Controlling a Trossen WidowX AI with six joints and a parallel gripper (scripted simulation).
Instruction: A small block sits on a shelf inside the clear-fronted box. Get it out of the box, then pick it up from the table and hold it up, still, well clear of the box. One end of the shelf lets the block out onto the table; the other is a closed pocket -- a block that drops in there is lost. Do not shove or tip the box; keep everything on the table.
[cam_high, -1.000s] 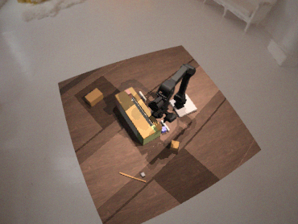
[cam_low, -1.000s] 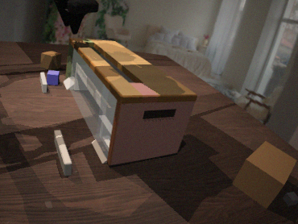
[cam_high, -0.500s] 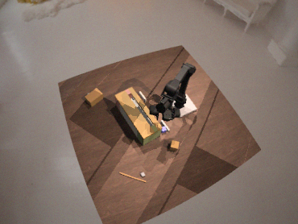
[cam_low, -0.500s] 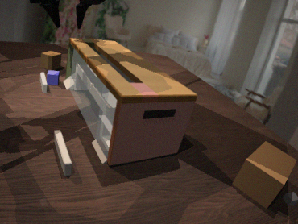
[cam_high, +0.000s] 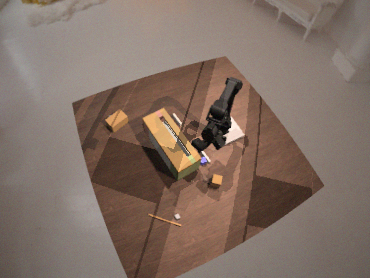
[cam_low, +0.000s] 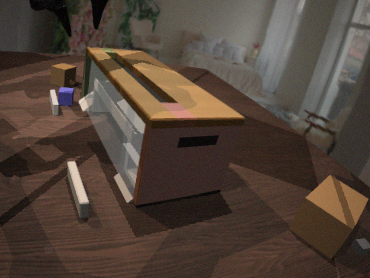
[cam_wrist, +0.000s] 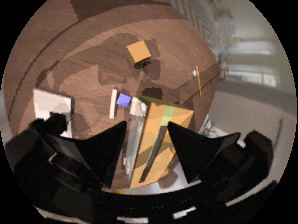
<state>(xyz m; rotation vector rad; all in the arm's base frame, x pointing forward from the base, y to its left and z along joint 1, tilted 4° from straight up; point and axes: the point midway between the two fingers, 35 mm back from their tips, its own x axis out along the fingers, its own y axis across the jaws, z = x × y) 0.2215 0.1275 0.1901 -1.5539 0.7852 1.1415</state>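
Right now the blue block is 150 mm below my gripper tip and 20 mm behind it. Round my gripper tip: orange cube: 140 mm to the left, 140 mm below, 30 mm behind; thin stick: 320 mm ahead, 210 mm to the left, 160 mm below; orange box: 470 mm to the right, 320 mm ahead, 140 mm below.
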